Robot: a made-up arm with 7 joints. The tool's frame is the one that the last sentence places.
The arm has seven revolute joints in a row. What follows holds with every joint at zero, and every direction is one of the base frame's.
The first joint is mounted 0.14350 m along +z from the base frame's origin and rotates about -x.
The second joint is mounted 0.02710 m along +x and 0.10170 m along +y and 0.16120 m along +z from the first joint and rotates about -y.
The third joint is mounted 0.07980 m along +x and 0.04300 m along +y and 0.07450 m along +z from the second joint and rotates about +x.
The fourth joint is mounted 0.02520 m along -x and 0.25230 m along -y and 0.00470 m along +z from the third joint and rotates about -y.
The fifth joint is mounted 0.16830 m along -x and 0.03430 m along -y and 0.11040 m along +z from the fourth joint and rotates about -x.
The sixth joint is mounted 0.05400 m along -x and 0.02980 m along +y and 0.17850 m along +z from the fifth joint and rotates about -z.
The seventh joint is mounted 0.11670 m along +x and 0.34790 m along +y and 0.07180 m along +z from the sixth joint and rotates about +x.
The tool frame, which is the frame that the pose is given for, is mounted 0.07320 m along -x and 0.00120 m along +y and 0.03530 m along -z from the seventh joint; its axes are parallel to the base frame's.
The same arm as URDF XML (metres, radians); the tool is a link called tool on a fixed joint. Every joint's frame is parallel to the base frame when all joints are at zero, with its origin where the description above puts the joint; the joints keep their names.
<robot name="arm">
<joint name="tool_fixed" type="fixed"><parent link="link7"/><child link="tool"/><origin xyz="-0.0732 0.0012 -0.0353"/></joint>
<joint name="joint 7" type="continuous"><parent link="link6"/><child link="link7"/><origin xyz="0.1167 0.3479 0.0718"/><axis xyz="1 0 0"/></joint>
<joint name="joint 6" type="continuous"><parent link="link5"/><child link="link6"/><origin xyz="-0.0540 0.0298 0.1785"/><axis xyz="0 0 -1"/></joint>
<joint name="joint 5" type="continuous"><parent link="link4"/><child link="link5"/><origin xyz="-0.1683 -0.0343 0.1104"/><axis xyz="-1 0 0"/></joint>
<joint name="joint 4" type="continuous"><parent link="link3"/><child link="link4"/><origin xyz="-0.0252 -0.2523 0.0047"/><axis xyz="0 -1 0"/></joint>
<joint name="joint 3" type="continuous"><parent link="link2"/><child link="link3"/><origin xyz="0.0798 0.0430 0.0745"/><axis xyz="1 0 0"/></joint>
<joint name="joint 2" type="continuous"><parent link="link1"/><child link="link2"/><origin xyz="0.0271 0.1017 0.1612"/><axis xyz="0 -1 0"/></joint>
<joint name="joint 1" type="continuous"><parent link="base"/><child link="link1"/><origin xyz="0.0000 0.0000 0.1435"/><axis xyz="-1 0 0"/></joint>
<link name="base"/>
<link name="link1"/>
<link name="link2"/>
<link name="link3"/>
<link name="link4"/>
<link name="link5"/>
<link name="link6"/>
<link name="link7"/>
<link name="tool"/>
</robot>

